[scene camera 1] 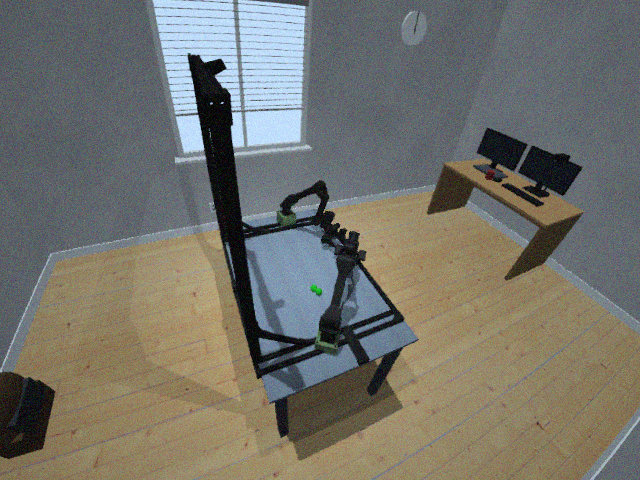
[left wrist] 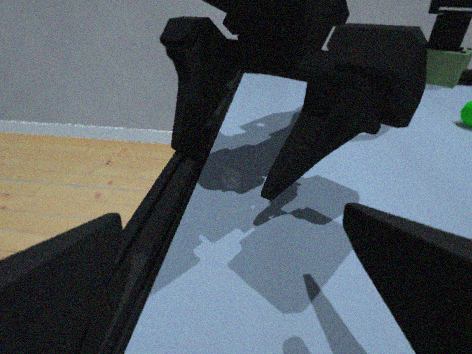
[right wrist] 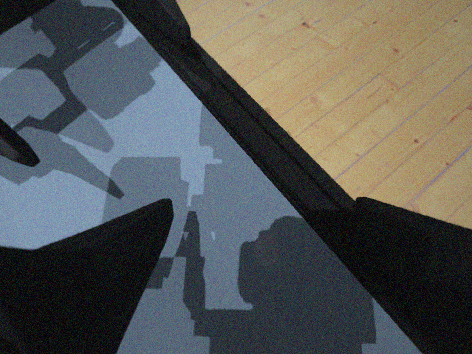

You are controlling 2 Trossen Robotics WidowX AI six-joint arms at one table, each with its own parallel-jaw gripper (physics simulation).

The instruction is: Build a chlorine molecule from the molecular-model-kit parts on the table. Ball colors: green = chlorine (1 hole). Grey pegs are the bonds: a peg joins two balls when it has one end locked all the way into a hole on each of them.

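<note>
Two green balls (scene camera 1: 313,288) (scene camera 1: 318,291) sit side by side on the table (scene camera 1: 289,268), very close together; their holes are too small to see. Part of a green ball (left wrist: 467,114) shows at the left wrist view's right edge. A faint small shape, perhaps a grey peg (left wrist: 231,180), lies in dark shadow near the table's edge; in the right wrist view no peg can be made out clearly. My left gripper (left wrist: 234,218) is open and empty, pointing toward that shape. My right gripper (right wrist: 261,206) (left wrist: 214,171) is open and empty, over the shadowed strip. Both hang close together.
A black frame rail (left wrist: 160,215) (right wrist: 250,135) runs along the table's edge beside both grippers. A tall black post (scene camera 1: 227,206) stands at the opposite side. The two arms nearly meet, and the right gripper's fingers show just beyond the left gripper.
</note>
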